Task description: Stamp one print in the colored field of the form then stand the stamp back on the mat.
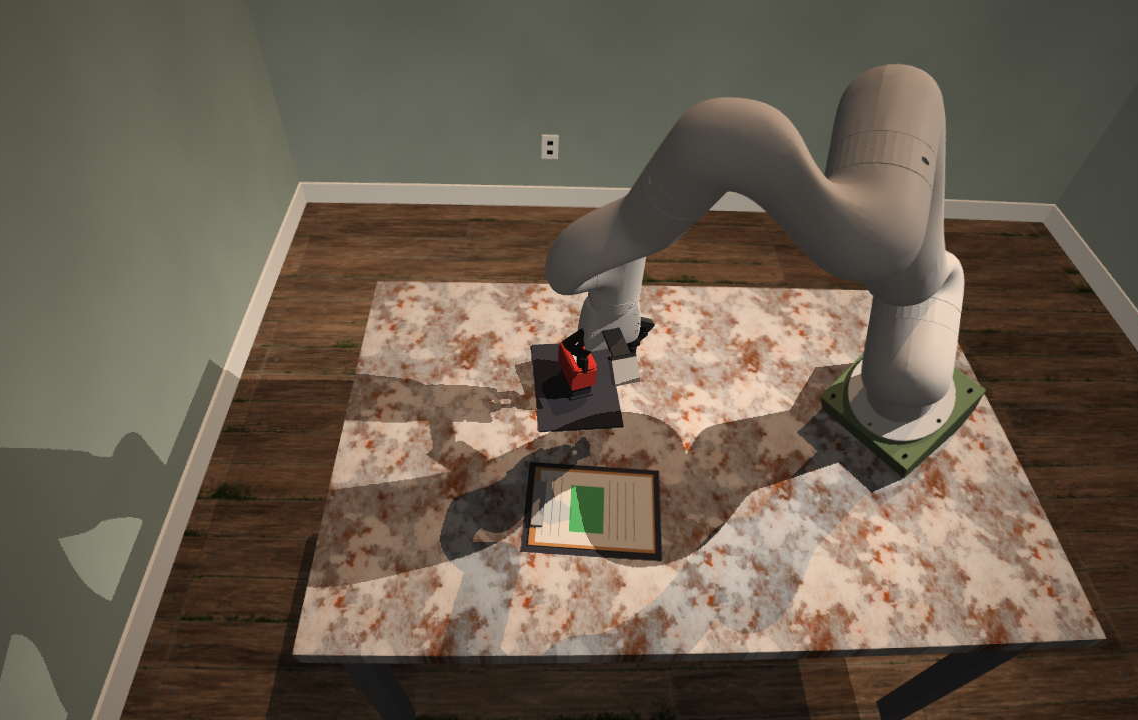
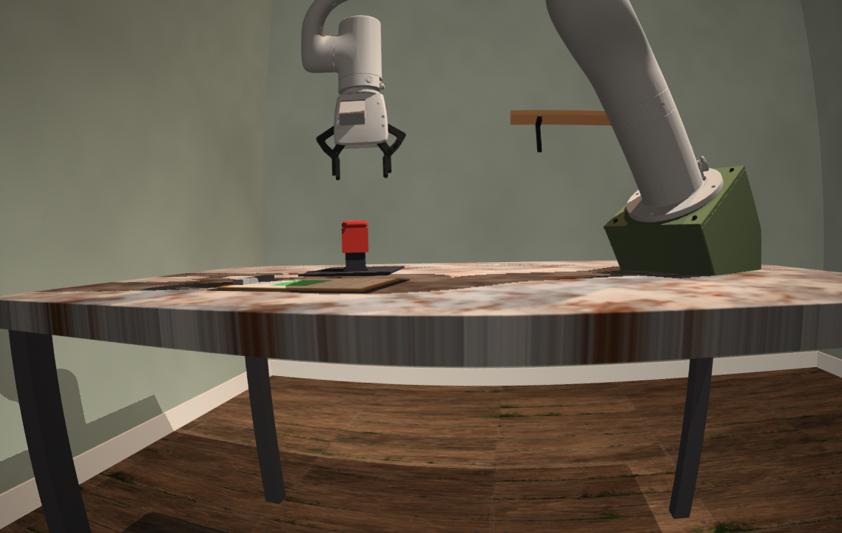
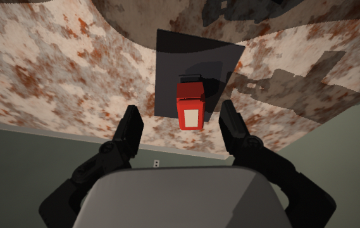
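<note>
My hand is 60 mm short of the red stamp, 80 mm to the left of it and 140 mm above it. Round my hand: form (10 mm behind, 210 mm to the left, 180 mm below); then black base (60 mm ahead, 80 mm to the right, 170 mm below); then dark mat (60 mm ahead, 80 mm to the right, 190 mm below).
</note>
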